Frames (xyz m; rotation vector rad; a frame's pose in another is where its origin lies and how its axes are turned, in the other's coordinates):
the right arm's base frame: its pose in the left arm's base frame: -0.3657 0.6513 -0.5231 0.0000 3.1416 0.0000
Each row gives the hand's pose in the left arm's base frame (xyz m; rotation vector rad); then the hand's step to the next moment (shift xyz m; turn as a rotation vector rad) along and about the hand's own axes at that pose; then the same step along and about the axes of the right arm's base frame.
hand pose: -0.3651 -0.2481 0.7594 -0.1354 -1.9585 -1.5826
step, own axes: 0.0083 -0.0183 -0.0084 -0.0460 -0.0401 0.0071
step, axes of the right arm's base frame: 0.0115 -0.0152 0.0105 -0.0168 0.0086 0.0585
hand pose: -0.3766 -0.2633 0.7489 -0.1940 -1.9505 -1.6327
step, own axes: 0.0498 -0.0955 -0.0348 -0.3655 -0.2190 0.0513
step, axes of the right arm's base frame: 0.0733 -0.0680 0.0531 -0.1811 0.0870 0.3792
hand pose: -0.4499 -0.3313 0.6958 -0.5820 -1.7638 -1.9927
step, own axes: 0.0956 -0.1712 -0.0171 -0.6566 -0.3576 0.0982
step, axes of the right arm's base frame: 0.1758 -0.0009 0.0886 -0.3457 0.1584 0.6512
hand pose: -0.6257 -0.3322 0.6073 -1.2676 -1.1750 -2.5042
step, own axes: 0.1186 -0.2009 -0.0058 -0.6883 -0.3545 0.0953
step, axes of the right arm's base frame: 0.1615 0.1647 0.0355 -0.3656 0.1466 0.6733
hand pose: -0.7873 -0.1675 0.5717 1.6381 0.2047 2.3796
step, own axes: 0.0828 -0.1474 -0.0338 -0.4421 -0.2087 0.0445
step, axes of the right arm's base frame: 0.0418 0.1654 -0.0251 -0.2170 0.0763 0.4337
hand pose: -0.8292 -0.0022 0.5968 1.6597 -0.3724 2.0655
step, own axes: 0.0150 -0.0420 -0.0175 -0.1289 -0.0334 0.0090
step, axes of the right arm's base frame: -0.0042 0.0472 -0.0073 -0.0459 0.0007 0.1253
